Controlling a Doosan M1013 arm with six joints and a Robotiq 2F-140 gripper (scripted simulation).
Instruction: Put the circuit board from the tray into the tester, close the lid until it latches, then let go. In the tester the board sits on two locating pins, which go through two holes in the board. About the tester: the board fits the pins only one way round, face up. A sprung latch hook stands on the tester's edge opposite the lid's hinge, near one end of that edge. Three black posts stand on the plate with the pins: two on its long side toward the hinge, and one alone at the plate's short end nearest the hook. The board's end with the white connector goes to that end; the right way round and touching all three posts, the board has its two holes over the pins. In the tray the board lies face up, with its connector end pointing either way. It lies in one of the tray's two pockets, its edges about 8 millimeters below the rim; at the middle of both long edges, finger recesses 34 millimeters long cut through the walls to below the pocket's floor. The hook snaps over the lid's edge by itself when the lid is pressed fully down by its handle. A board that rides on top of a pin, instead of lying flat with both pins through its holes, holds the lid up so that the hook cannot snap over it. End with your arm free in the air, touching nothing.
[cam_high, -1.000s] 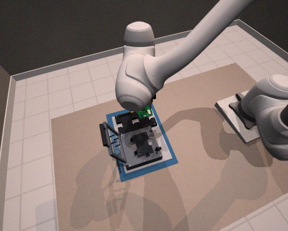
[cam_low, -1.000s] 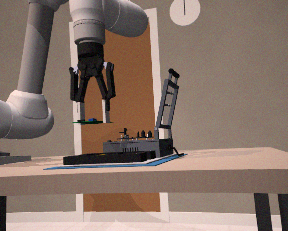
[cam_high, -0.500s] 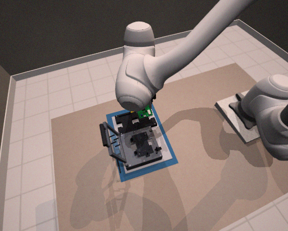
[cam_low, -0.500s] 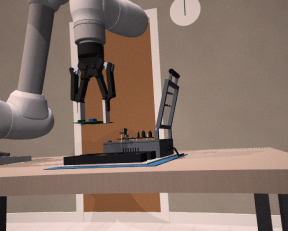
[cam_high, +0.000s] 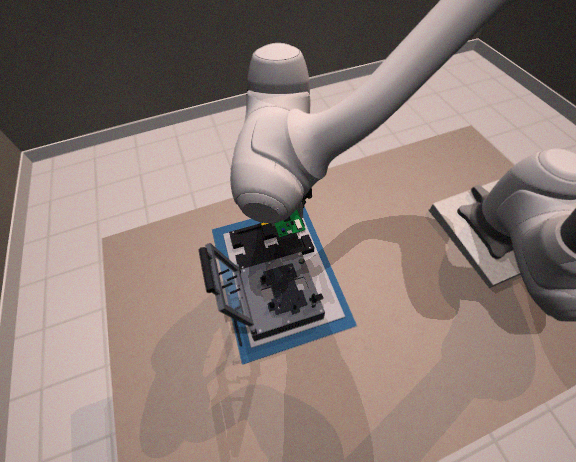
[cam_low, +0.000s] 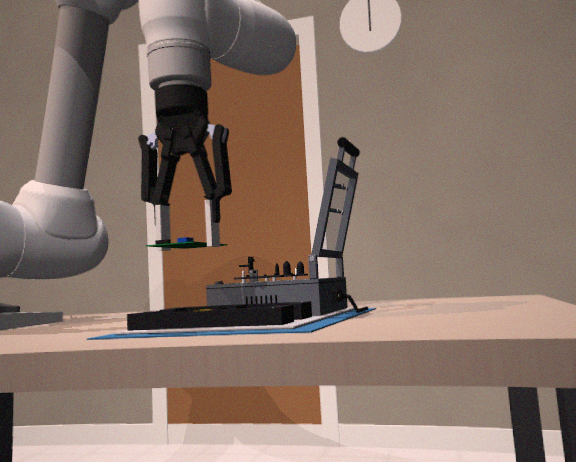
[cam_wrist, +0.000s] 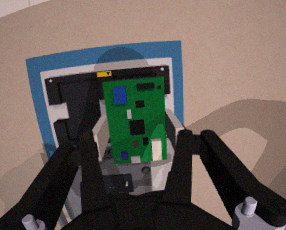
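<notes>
Right now my hand is 1 cm short of the latch hook, 23 cm to the right of it and 5 cm above it. The rest, counted from my hand: green circuit board (2 cm below); then lid (19 cm ahead, 16 cm to the left, 4 cm above).
</notes>
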